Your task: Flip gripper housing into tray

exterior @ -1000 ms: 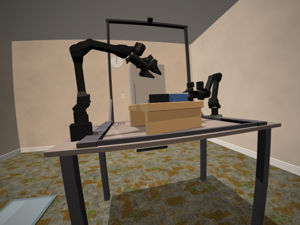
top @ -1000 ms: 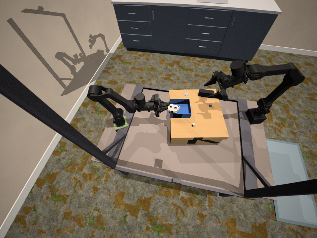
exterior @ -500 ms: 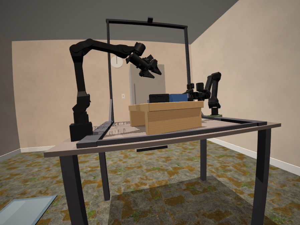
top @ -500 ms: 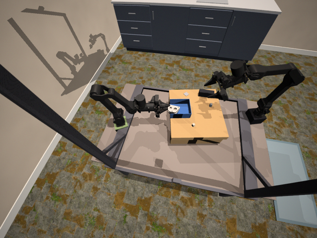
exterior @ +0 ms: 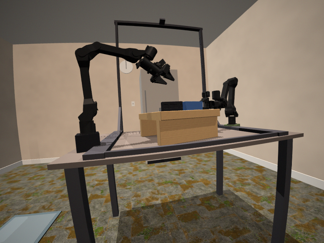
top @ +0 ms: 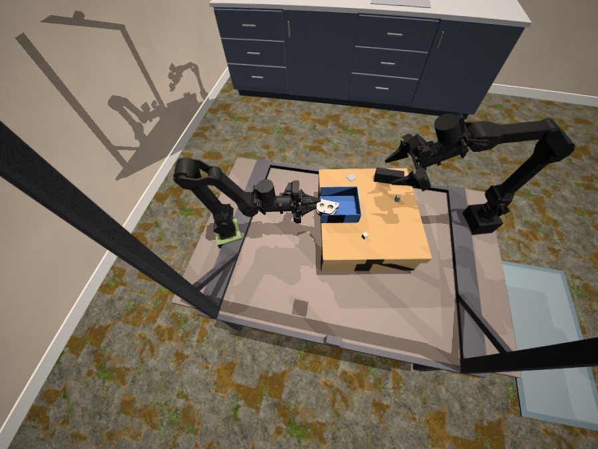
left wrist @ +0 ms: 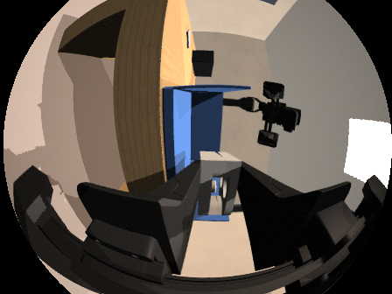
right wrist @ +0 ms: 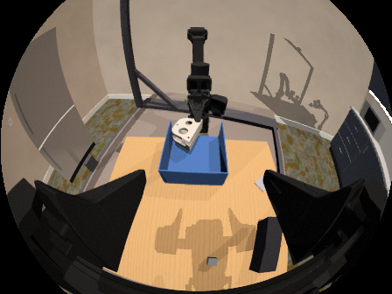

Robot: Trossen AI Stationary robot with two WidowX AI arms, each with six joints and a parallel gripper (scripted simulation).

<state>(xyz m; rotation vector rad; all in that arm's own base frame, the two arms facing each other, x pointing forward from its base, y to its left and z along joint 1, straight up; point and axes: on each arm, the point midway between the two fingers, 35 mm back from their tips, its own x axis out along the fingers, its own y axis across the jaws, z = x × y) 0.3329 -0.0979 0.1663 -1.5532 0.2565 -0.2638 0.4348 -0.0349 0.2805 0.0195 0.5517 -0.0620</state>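
My left hand is 20 mm past the white gripper housing, 50 mm to the left of it and 10 mm above it. From my left hand the other things lie so: wooden block: 10 mm behind, 220 mm to the right, 100 mm below; then blue tray: 10 mm behind, 130 mm to the right, 20 mm below; then flat grey plate: 140 mm ahead, 170 mm to the right, 40 mm below.
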